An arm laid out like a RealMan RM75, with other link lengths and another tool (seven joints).
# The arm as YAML. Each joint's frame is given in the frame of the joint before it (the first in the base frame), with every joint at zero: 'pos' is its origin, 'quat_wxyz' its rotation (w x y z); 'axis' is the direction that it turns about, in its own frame. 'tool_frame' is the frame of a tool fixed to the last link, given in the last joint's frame.
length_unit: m
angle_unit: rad
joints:
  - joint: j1
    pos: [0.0, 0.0, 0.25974]
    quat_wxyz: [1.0, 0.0, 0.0, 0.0]
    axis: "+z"
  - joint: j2
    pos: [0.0, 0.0, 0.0]
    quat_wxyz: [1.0, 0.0, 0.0, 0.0]
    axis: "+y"
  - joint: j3
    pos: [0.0, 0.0, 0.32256]
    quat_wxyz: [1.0, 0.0, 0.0, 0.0]
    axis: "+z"
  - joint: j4
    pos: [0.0, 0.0, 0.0]
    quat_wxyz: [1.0, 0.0, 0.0, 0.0]
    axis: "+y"
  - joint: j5
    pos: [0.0, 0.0, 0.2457]
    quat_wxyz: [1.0, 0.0, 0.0, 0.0]
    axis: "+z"
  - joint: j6
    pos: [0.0, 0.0, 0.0]
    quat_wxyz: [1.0, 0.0, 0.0, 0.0]
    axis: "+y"
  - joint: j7
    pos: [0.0, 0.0, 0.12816]
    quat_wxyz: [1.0, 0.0, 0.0, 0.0]
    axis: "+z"
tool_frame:
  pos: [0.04, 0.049, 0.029]
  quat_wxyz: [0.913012, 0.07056, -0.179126, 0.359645]
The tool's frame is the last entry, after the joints.
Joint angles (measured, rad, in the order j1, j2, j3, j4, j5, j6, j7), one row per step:
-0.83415 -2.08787 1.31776 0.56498 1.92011 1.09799 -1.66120
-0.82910 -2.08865 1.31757 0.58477 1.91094 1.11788 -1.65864
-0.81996 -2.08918 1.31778 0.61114 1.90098 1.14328 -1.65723
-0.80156 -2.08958 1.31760 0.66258 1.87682 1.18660 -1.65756
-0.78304 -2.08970 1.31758 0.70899 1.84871 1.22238 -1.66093
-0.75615 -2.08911 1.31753 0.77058 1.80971 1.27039 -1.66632
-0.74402 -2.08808 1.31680 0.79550 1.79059 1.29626 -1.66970
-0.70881 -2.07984 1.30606 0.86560 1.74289 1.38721 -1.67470
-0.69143 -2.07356 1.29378 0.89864 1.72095 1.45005 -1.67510
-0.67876 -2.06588 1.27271 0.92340 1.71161 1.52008 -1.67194
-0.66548 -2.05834 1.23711 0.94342 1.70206 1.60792 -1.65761
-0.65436 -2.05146 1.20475 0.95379 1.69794 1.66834 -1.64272
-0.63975 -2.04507 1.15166 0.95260 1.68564 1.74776 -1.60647
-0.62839 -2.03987 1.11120 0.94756 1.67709 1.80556 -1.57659
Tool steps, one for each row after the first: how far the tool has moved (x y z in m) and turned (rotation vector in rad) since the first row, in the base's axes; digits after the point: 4 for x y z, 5 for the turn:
0.0045 -0.0022 0.0030 -0.00810 -0.01640 -0.01409
0.0088 -0.0053 0.0072 -0.01830 -0.03534 -0.02972
0.0173 -0.0104 0.0161 -0.03126 -0.07511 -0.05572
0.0246 -0.0150 0.0250 -0.03960 -0.11572 -0.07420
0.0330 -0.0220 0.0378 -0.05125 -0.16943 -0.09834
0.0361 -0.0259 0.0440 -0.06118 -0.19483 -0.10735
0.0410 -0.0387 0.0655 -0.09720 -0.25994 -0.14258
0.0416 -0.0471 0.0788 -0.12601 -0.29218 -0.16574
0.0395 -0.0552 0.0923 -0.15834 -0.31382 -0.19086
0.0350 -0.0648 0.1089 -0.19410 -0.34305 -0.22411
0.0291 -0.0709 0.1218 -0.21033 -0.36278 -0.24586
0.0192 -0.0790 0.1387 -0.22172 -0.40460 -0.27748
0.0105 -0.0853 0.1510 -0.22638 -0.43651 -0.30114

